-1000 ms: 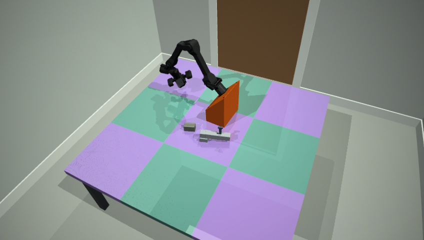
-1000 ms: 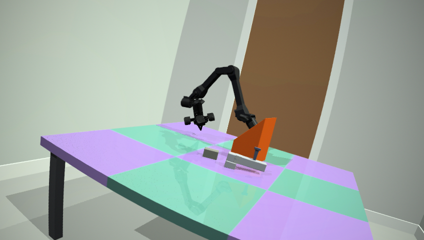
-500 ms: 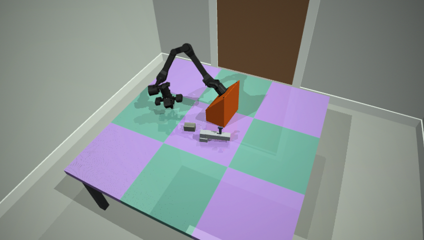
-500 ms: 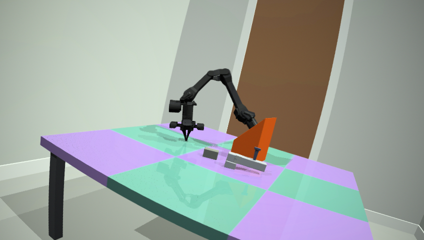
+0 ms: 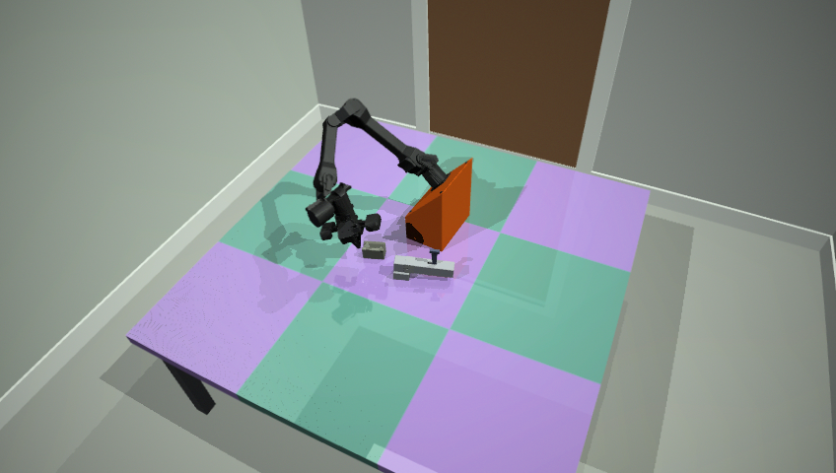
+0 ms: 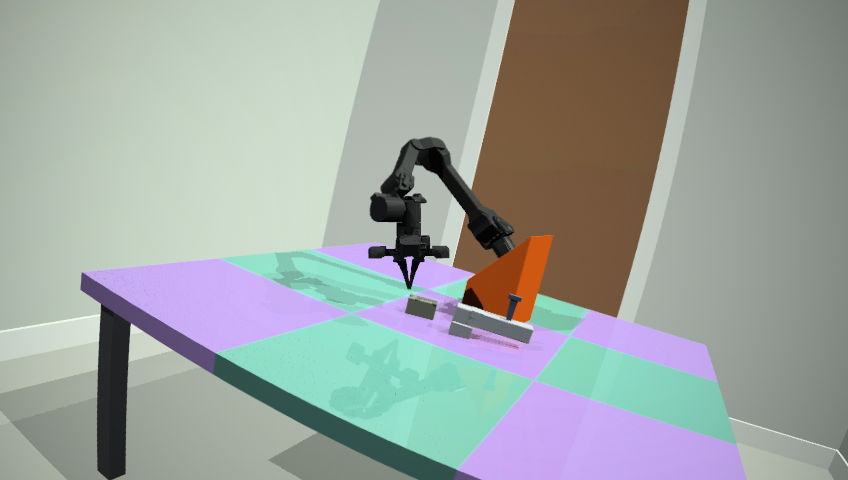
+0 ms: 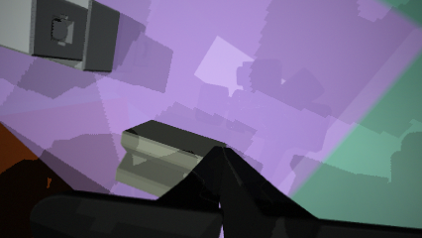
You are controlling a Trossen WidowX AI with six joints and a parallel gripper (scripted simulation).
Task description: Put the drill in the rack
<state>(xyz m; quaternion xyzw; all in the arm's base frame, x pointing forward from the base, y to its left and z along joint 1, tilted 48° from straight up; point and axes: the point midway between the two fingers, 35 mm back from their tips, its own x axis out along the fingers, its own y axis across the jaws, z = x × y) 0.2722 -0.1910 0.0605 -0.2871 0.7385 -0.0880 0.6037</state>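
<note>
Now: gripper tip 240 mm to the right of the dark t-shaped pin, 30 mm past it and 20 mm below it. Also, from my gripper tip: grey housing block: 210 mm to the left, 30 mm below, 20 mm behind; olive-grey block: 50 mm below, 40 mm behind, 30 mm to the left; drill: 190 mm to the left, 20 mm below, 10 mm behind.
</note>
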